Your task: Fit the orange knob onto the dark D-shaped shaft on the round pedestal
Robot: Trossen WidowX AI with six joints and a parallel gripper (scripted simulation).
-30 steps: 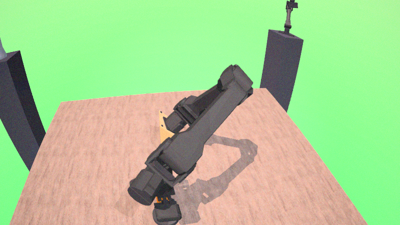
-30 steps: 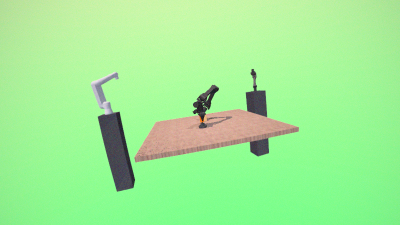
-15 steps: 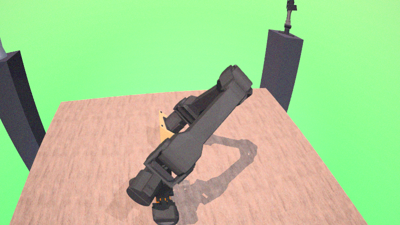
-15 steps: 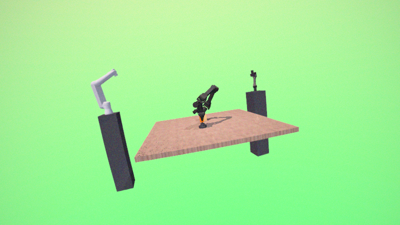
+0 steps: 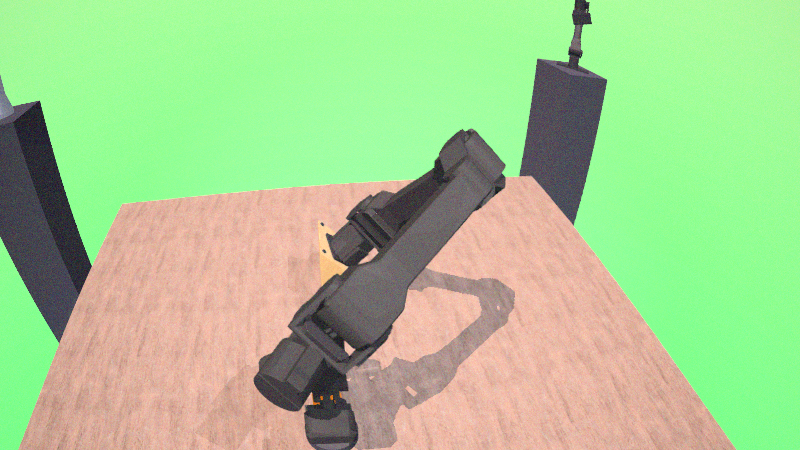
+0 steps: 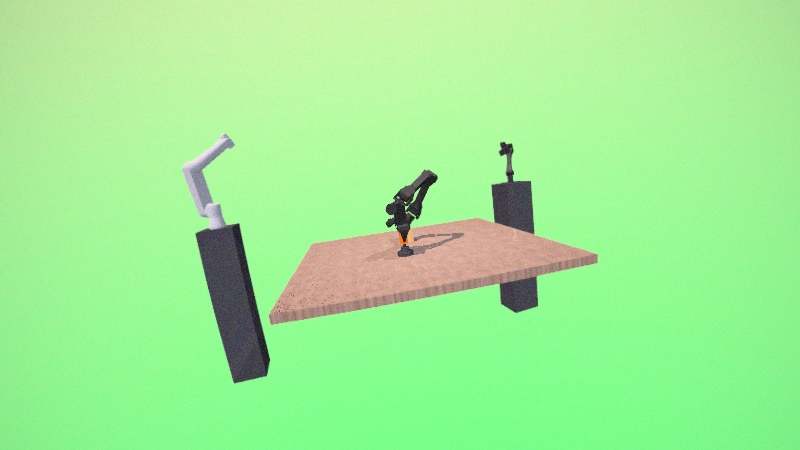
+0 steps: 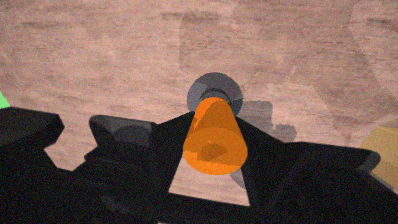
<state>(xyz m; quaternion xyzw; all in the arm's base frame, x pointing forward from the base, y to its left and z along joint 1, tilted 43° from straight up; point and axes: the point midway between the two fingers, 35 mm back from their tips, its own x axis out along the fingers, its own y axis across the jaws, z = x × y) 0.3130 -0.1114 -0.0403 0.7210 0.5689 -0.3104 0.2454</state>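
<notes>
Right now the orange knob is 20 mm above my gripper tip. From my gripper tip the other things lie so: dark round pedestal: 40 mm below.
</notes>
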